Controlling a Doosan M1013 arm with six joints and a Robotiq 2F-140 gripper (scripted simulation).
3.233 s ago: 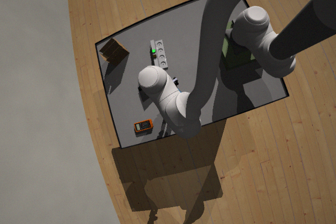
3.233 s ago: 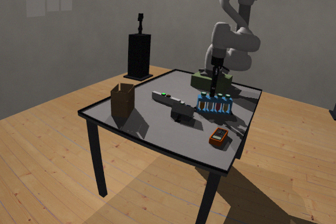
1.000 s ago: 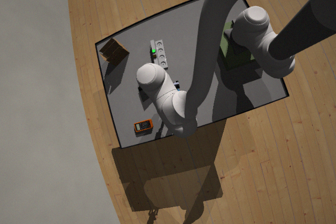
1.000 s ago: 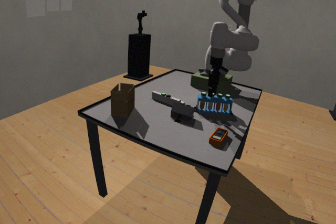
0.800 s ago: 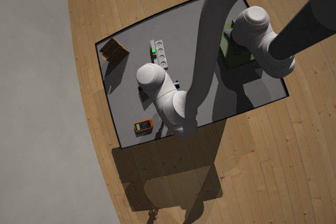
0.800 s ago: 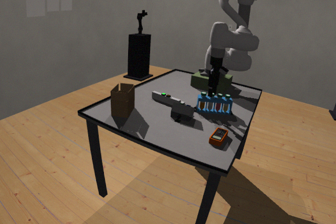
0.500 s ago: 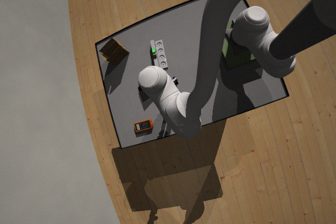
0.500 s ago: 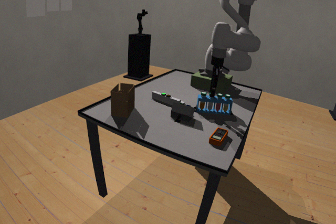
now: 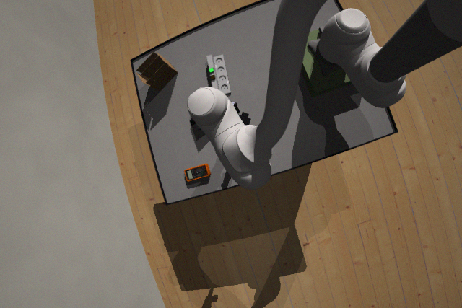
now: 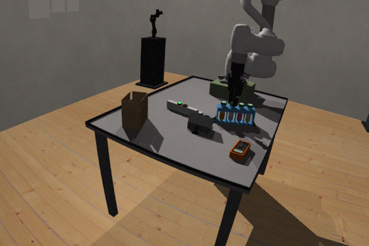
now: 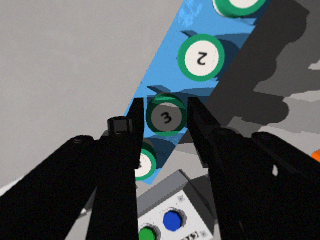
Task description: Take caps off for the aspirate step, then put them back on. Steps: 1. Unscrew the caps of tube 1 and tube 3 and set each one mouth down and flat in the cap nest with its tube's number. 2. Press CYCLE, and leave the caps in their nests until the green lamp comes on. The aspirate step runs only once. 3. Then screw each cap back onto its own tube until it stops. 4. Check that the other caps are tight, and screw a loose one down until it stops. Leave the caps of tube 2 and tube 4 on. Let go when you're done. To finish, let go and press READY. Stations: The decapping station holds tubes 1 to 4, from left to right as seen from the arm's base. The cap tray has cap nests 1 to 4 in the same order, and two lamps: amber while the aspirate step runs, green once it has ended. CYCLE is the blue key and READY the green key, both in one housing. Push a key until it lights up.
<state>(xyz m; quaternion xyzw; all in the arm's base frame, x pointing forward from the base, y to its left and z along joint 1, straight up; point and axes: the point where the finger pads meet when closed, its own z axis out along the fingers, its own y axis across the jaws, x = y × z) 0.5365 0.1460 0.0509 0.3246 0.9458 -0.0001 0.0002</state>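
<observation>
Now: the cap 2 50 mm to the left of my hand, 30 mm below it and 20 mm behind it. Round my hand: green key: 140 mm to the right, 140 mm ahead, 80 mm below; cap 1: 100 mm to the left, 40 mm behind, 30 mm below; blue key: 140 mm ahead, 100 mm to the right, 80 mm below.
</observation>
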